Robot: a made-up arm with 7 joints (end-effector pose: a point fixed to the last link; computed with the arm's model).
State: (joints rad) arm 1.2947 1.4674 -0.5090 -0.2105 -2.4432 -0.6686 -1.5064
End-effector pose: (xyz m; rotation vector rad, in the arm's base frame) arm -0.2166 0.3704 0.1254 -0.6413 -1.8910 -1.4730
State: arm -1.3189 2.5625 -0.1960 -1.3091 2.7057 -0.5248 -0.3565
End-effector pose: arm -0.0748 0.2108 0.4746 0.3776 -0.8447 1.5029
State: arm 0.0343 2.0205 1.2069 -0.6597 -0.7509 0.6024 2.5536
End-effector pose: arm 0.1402 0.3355 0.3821 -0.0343 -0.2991 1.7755
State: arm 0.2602 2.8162 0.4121 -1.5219 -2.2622 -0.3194 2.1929
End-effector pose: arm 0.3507 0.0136 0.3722 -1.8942 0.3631 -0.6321
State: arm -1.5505 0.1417 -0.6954 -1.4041 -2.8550 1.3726 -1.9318
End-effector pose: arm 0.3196 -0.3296 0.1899 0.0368 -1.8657 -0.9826
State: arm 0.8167 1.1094 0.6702 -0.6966 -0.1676 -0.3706 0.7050
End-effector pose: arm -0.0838 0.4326 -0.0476 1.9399 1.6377 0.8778
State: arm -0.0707 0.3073 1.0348 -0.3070 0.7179 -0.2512 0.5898
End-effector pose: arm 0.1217 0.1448 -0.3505 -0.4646 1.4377 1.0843
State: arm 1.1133 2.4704 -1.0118 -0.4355 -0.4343 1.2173 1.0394
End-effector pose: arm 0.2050 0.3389 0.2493 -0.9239 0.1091 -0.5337
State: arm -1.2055 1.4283 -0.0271 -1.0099 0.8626 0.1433 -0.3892
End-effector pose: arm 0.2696 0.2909 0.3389 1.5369 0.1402 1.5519
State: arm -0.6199 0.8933 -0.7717 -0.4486 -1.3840 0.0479 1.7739
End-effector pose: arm 0.3310 0.2626 -0.1194 2.4229 1.0176 0.4014
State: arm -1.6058 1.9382 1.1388 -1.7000 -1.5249 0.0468 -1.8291
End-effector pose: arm -0.1981 0.1484 0.3445 0.3431 -2.1841 -0.2198
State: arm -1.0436 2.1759 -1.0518 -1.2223 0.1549 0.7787 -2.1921
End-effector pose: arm 0.1848 0.3128 0.3014 -0.8896 -0.3734 0.7565
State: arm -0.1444 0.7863 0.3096 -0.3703 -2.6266 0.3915 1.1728
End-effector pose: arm 0.1915 0.2993 -0.1797 -2.3489 -0.7810 -0.2056
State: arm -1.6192 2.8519 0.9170 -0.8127 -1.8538 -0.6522 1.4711
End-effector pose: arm -0.4334 0.0858 0.2599 -0.5027 -0.6098 -2.7669
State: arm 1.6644 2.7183 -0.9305 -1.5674 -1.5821 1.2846 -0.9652
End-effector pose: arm 0.0573 0.3387 0.0537 0.1796 2.0442 0.0483
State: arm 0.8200 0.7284 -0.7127 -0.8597 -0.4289 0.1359 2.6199
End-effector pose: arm -0.2123 0.1366 -0.2714 0.1546 2.4199 0.2927
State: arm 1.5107 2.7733 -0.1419 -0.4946 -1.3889 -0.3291 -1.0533
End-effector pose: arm 0.3332 0.3271 0.0646 0.6709 1.2933 1.2870
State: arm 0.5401 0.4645 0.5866 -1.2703 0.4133 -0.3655 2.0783
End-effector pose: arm 0.0558 0.2463 -0.2489 -0.5391 0.5040 0.6857
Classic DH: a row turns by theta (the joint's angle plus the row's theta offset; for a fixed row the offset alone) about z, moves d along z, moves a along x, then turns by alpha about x. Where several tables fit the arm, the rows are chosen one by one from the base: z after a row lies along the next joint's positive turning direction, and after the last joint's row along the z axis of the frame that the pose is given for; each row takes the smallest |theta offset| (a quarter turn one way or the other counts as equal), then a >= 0, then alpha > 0; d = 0 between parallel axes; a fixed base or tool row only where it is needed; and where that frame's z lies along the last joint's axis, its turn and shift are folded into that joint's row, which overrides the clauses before.
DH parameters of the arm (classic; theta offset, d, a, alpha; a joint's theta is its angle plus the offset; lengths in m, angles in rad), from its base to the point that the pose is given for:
base (fixed): 0 0.1016 0.018 -1.2217
joint 1: -1.5708 -0.0279 0.0052 -1.5708
joint 2: 1.2217 0.036 -0.004 1.5708
joint 3: 1.5708 -0.265 0.038 -1.5708
joint 4: 0 -0.016 -0.039 1.5708
joint 5: 0 -0.195 0.015 -1.5708
joint 6: 0 0.008 -0.006 1.5708
joint 7: 0.1048 -0.0253 -0.0183 2.1914
tool (fixed): -1.5603 -0.0333 0 0

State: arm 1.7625 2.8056 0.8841 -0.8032 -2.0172 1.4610 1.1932
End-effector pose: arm 0.3611 0.2203 -0.0285 -1.5061 1.4190 -1.3810
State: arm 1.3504 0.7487 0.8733 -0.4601 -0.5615 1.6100 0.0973
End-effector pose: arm -0.3015 0.2570 0.0143 0.4647 -1.6849 0.4243
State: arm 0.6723 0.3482 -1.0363 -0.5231 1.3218 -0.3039 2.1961
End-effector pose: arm -0.1926 0.0026 -0.3240 -1.2722 1.9228 0.7609
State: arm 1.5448 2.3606 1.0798 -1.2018 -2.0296 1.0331 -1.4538
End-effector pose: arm 0.3475 0.2653 0.0103 0.7590 0.1413 -0.3898
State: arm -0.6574 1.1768 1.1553 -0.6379 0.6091 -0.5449 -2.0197
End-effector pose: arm 0.1861 0.3883 0.1381 -1.3175 -1.5718 -1.7836
